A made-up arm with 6 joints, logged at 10 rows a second.
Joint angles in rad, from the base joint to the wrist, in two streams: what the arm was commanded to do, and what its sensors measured. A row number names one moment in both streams.
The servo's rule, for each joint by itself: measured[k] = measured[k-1] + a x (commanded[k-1-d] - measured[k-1]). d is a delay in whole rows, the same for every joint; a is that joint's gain. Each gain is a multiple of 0.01, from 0.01 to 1. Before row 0 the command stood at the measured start. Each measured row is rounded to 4 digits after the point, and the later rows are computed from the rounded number. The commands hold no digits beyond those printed.
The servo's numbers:
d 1
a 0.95 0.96 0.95 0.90 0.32 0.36
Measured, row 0:
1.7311 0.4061 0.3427 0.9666 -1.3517 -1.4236
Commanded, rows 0 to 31:
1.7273 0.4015 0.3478 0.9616 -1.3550 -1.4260
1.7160 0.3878 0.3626 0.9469 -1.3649 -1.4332
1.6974 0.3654 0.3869 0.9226 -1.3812 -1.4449
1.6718 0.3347 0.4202 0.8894 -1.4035 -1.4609
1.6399 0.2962 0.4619 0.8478 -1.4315 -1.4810
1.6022 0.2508 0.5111 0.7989 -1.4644 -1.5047
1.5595 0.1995 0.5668 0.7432 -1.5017 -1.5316
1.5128 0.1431 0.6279 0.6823 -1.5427 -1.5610
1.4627 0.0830 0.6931 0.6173 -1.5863 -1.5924
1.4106 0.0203 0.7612 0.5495 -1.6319 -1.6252
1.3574 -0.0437 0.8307 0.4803 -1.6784 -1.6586
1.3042 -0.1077 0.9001 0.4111 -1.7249 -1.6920
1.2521 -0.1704 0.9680 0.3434 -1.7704 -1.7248
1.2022 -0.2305 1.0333 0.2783 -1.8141 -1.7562
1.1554 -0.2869 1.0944 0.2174 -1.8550 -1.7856
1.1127 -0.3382 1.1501 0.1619 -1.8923 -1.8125
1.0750 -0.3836 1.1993 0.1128 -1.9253 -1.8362
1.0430 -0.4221 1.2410 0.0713 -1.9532 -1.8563
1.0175 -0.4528 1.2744 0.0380 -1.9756 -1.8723
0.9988 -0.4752 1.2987 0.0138 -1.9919 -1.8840
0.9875 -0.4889 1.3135 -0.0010 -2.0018 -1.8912
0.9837 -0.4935 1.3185 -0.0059 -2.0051 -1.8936
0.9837 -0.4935 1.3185 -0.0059 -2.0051 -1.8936
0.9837 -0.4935 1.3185 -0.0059 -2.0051 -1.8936
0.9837 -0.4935 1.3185 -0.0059 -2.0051 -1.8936
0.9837 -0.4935 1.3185 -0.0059 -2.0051 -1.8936
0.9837 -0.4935 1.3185 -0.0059 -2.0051 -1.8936
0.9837 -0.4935 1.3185 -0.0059 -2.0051 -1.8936
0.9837 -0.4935 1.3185 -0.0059 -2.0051 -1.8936
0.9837 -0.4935 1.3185 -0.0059 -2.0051 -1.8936
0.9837 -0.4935 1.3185 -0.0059 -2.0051 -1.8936
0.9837 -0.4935 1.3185 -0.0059 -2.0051 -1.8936
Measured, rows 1 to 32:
1.7311 0.4061 0.3427 0.9666 -1.3517 -1.4236
1.7275 0.4017 0.3475 0.9621 -1.3528 -1.4245
1.7166 0.3884 0.3618 0.9484 -1.3567 -1.4276
1.6984 0.3663 0.3856 0.9252 -1.3645 -1.4338
1.6731 0.3360 0.4185 0.8930 -1.3770 -1.4436
1.6416 0.2978 0.4597 0.8523 -1.3944 -1.4571
1.6042 0.2527 0.5085 0.8042 -1.4168 -1.4742
1.5617 0.2016 0.5639 0.7493 -1.4440 -1.4949
1.5152 0.1454 0.6247 0.6890 -1.4756 -1.5187
1.4653 0.0855 0.6897 0.6245 -1.5110 -1.5452
1.4133 0.0229 0.7576 0.5570 -1.5497 -1.5740
1.3602 -0.0410 0.8270 0.4880 -1.5909 -1.6045
1.3070 -0.1050 0.8964 0.4188 -1.6338 -1.6360
1.2548 -0.1678 0.9644 0.3509 -1.6775 -1.6680
1.2048 -0.2280 1.0299 0.2856 -1.7212 -1.6998
1.1579 -0.2845 1.0912 0.2242 -1.7640 -1.7307
1.1150 -0.3361 1.1472 0.1681 -1.8051 -1.7601
1.0770 -0.3817 1.1967 0.1183 -1.8436 -1.7875
1.0447 -0.4205 1.2388 0.0760 -1.8787 -1.8123
1.0189 -0.4515 1.2726 0.0418 -1.9097 -1.8339
0.9998 -0.4743 1.2974 0.0166 -1.9360 -1.8519
0.9881 -0.4883 1.3127 0.0008 -1.9571 -1.8660
0.9839 -0.4933 1.3182 -0.0052 -1.9725 -1.8759
0.9837 -0.4935 1.3185 -0.0058 -1.9829 -1.8823
0.9837 -0.4935 1.3185 -0.0059 -1.9900 -1.8864
0.9837 -0.4935 1.3185 -0.0059 -1.9948 -1.8890
0.9837 -0.4935 1.3185 -0.0059 -1.9981 -1.8907
0.9837 -0.4935 1.3185 -0.0059 -2.0003 -1.8917
0.9837 -0.4935 1.3185 -0.0059 -2.0018 -1.8924
0.9837 -0.4935 1.3185 -0.0059 -2.0029 -1.8928
0.9837 -0.4935 1.3185 -0.0059 -2.0036 -1.8931
0.9837 -0.4935 1.3185 -0.0059 -2.0041 -1.8933

